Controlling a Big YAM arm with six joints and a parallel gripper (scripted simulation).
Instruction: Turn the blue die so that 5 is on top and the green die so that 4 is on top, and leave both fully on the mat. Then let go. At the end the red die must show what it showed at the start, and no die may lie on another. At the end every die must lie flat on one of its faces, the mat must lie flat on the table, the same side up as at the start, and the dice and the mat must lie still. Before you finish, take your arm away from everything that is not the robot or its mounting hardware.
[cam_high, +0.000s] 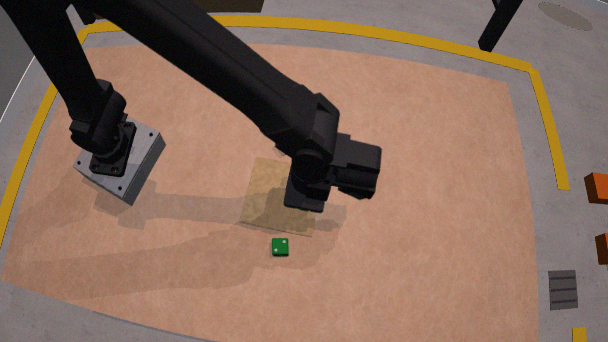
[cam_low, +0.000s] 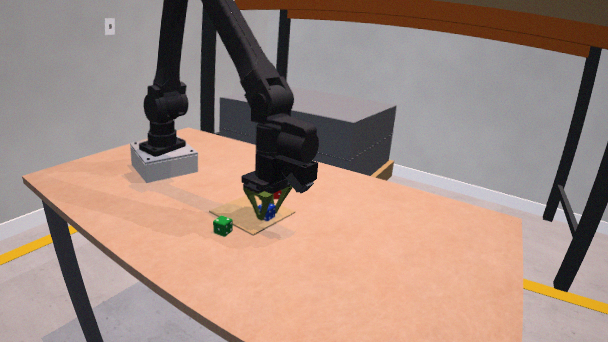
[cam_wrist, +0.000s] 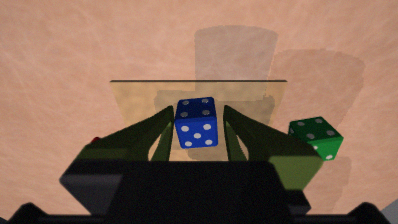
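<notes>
The blue die is right at my hand. From my hand the other things lie so: tan mat: 40 mm behind, 20 mm below; green die: 100 mm to the right, 40 mm behind; red die: 110 mm to the left, 50 mm behind.
</notes>
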